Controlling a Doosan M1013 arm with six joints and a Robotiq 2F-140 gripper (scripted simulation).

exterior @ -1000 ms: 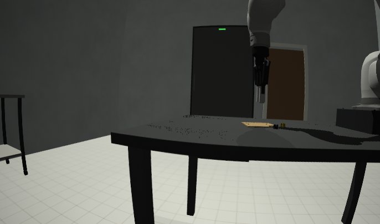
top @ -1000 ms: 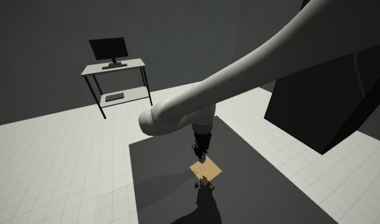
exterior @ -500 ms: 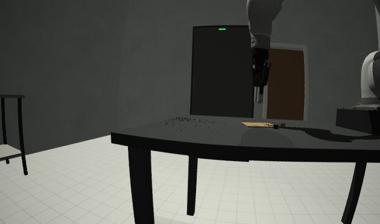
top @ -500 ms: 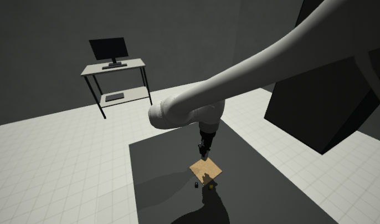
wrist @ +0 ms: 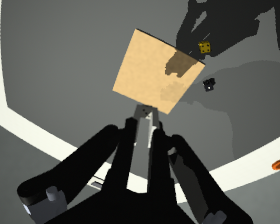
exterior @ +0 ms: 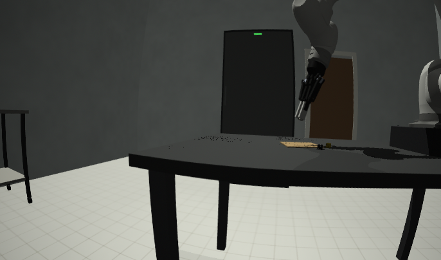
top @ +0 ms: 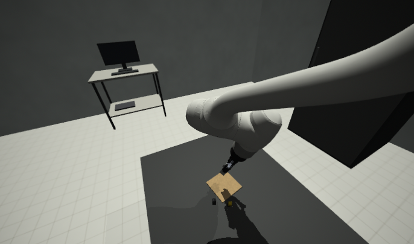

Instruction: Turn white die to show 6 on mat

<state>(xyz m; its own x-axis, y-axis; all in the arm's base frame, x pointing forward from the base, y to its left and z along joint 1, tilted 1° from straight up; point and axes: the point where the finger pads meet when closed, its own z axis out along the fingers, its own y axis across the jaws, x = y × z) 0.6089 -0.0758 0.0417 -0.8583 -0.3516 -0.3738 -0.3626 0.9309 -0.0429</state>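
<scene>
The white die lies 3 cm below my hand. From my hand the other things lie so: tan mat (13 cm below); then yellow die (10 cm behind, 4 cm to the left, 12 cm below); then black die (5 cm behind, 10 cm to the left, 12 cm below).
</scene>
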